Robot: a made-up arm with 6 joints.
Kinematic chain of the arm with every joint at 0, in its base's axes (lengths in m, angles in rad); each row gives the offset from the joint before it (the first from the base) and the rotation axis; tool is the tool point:
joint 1: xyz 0 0 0.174 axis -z
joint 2: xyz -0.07 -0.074 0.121 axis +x
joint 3: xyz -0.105 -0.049 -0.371 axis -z
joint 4: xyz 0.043 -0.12 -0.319 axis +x
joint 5: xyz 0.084 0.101 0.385 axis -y
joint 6: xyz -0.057 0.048 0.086 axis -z
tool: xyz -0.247 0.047 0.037
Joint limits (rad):
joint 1: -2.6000..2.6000
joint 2: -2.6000..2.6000
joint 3: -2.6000..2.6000
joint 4: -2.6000..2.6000
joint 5: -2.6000..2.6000
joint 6: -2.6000..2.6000
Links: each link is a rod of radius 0.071 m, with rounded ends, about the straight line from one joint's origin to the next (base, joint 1, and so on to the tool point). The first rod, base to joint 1, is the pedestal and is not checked.
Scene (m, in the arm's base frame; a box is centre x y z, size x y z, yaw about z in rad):
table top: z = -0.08
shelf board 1: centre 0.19 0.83 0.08 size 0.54 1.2 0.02 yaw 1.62
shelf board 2: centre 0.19 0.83 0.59 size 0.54 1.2 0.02 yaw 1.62
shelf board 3: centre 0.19 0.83 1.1 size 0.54 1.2 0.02 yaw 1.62
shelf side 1: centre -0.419 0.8 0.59 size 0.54 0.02 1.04 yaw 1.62
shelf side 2: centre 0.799 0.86 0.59 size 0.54 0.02 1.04 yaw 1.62
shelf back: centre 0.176 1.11 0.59 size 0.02 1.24 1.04 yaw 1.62
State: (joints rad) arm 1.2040 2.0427 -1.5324 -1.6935 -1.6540 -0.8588
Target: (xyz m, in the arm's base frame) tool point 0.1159 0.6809 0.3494
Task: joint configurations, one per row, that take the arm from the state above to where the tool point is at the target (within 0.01 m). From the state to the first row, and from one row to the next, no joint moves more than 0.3 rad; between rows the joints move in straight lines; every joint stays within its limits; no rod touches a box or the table.
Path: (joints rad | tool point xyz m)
1: 1.3683 1.9722 -1.2412 -1.4982 -1.8010 -1.0099 | 0.2320 0.5671 0.8852
2: 1.5326 1.9017 -0.9500 -1.3029 -1.9481 -1.1610 | 0.2452 0.3026 0.8548
3: 1.5888 1.7869 -1.1750 -1.1088 -1.7326 -1.1979 | 0.2367 0.3833 0.7121
4: 1.6450 1.6722 -1.3999 -0.9148 -1.5172 -1.2349 | 0.2167 0.4080 0.5600
5: 1.7013 1.5574 -1.6249 -0.7207 -1.3017 -1.2719 | 0.1798 0.3770 0.4307
6: 1.7575 1.4427 -1.8499 -0.5267 -1.0862 -1.3089 | 0.1345 0.3041 0.3494
7: 1.5368 1.5665 -1.8759 -0.8074 -1.2298 -1.1881 | 0.1339 0.4966 0.3323
8: 1.3162 1.6903 -1.9020 -1.0881 -1.3733 -1.0674 | 0.1159 0.6809 0.3494

